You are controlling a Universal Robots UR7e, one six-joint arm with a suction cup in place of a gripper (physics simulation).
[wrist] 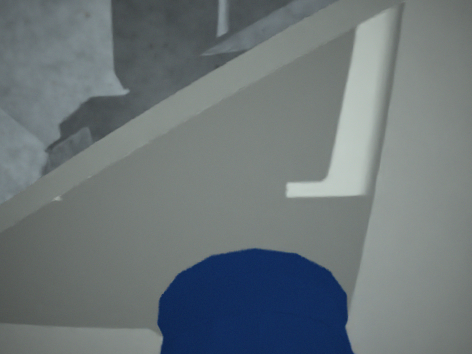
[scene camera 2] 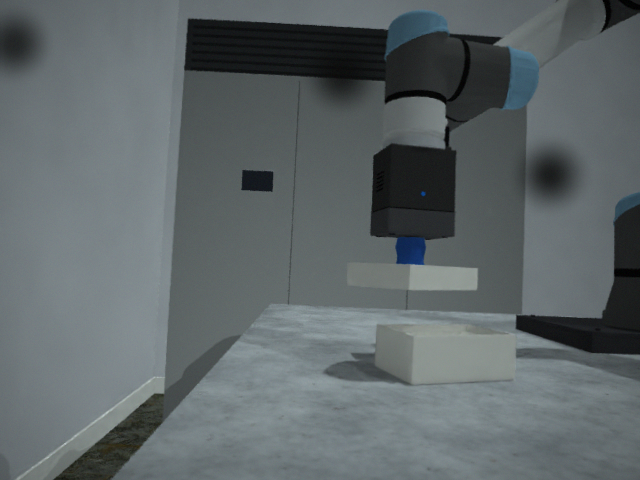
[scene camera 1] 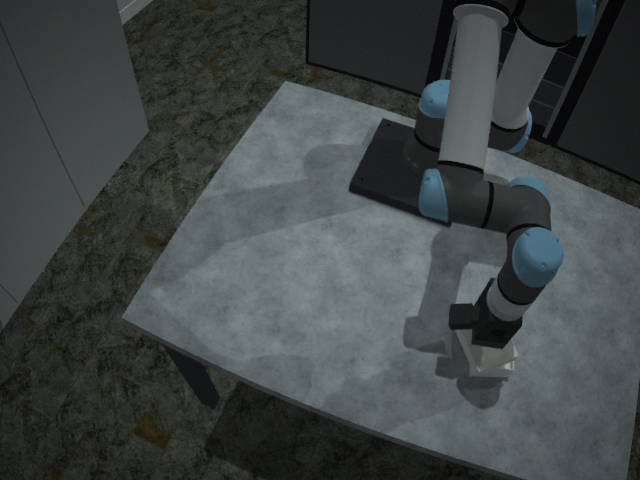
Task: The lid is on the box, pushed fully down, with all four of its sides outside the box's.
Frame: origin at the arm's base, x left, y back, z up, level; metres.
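Seen in the pictures: end effector, tool point: (wrist: pixel 250 276); arm's base, origin of the base link: (scene camera 1: pixel 430 158).
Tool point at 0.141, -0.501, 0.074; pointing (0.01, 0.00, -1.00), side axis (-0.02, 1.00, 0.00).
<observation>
Offsets run from my tool point to a thing's top centre, as dx, dy, dz. Level surfaces: height alone.
The shallow pale lid @(+0.007, +0.002, +0.013) (scene camera 1: pixel 497 358) (scene camera 2: pixel 442 277) (wrist: pixel 225 150) hangs from my blue suction cup (scene camera 2: pixel 410 252) (wrist: pixel 254 305), which is shut on its top. The lid looks about level. The pale, open-topped box @(+0.048, +0.024, -0.057) (scene camera 1: pixel 491 373) (scene camera 2: pixel 460 357) stands upright on the table. In scene camera 2 a clear gap shows between the lid's lower edge and the box's rim, and the lid sits further left than the box. The lid is turned relative to the box; their sides are not parallel. In scene camera 1 the black gripper body hides the cup and part of the lid.
The grey table @(dz -0.104) (scene camera 1: pixel 258 289) (scene camera 2: pixel 310 428) carries the arm's dark base plate (scene camera 1: pixel 379 170) (scene camera 2: pixel 558 332), behind the box in scene camera 1. The table's front edge runs below the box in that view. A grey cabinet (scene camera 1: pixel 67 118) (scene camera 2: pixel 232 129) stands beyond the table.
</observation>
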